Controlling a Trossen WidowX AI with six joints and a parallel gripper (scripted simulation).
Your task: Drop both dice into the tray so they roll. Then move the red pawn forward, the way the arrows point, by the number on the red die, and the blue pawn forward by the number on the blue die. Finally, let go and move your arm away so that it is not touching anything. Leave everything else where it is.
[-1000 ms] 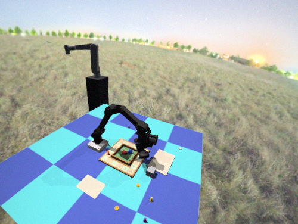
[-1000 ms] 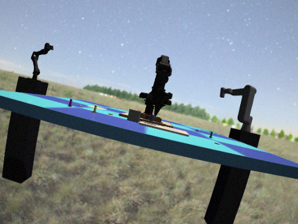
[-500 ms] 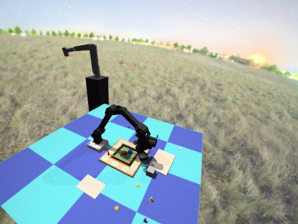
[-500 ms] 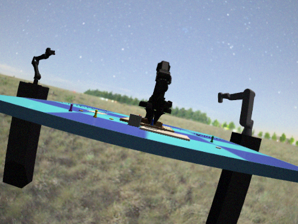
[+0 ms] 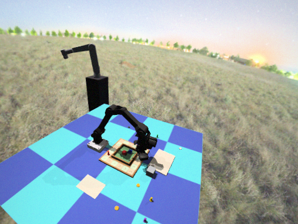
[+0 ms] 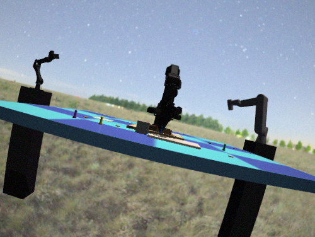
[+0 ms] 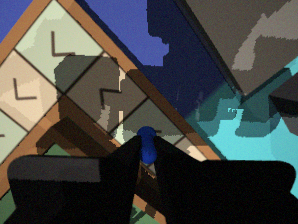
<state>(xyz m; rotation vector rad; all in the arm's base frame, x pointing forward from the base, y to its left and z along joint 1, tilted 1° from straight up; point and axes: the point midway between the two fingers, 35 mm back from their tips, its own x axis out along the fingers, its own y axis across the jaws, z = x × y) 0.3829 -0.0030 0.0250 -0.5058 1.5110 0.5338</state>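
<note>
Right now the green tray is 11 cm behind my gripper tip, 2 cm below it and 1 cm to the right of it. From my gripper tip the other things lie so: red pawn: 23 cm behind, 7 cm to the right, 1 cm above; grey block: 12 cm ahead, 9 cm to the right; blue pawn: 1 cm above.
</note>
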